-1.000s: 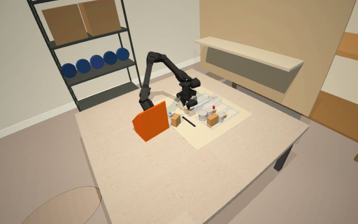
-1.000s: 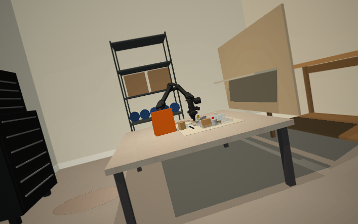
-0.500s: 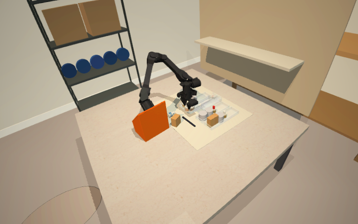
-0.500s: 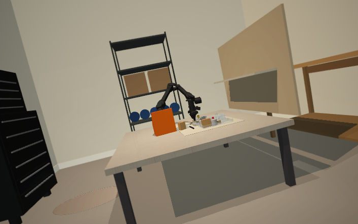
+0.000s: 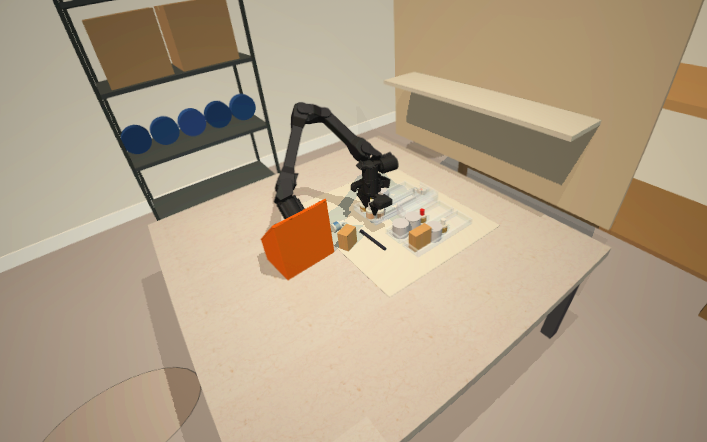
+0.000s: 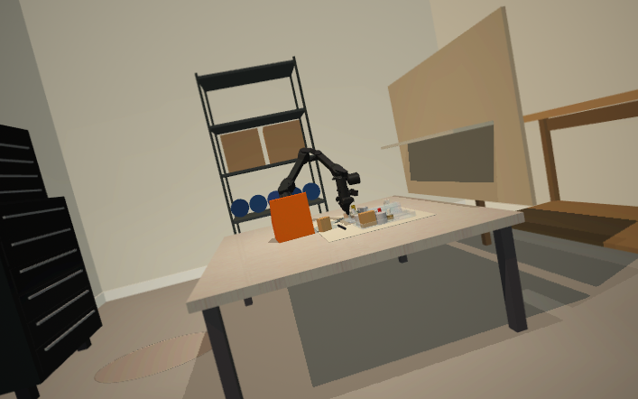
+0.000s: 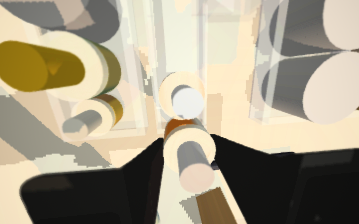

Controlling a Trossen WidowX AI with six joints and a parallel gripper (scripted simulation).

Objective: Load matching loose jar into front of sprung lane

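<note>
My gripper tip is 8 cm to the left of the black stick, 7 cm past it and 4 cm above it. Round my gripper tip: tan box 15 cm behind, 4 cm to the right, 1 cm below.
</note>
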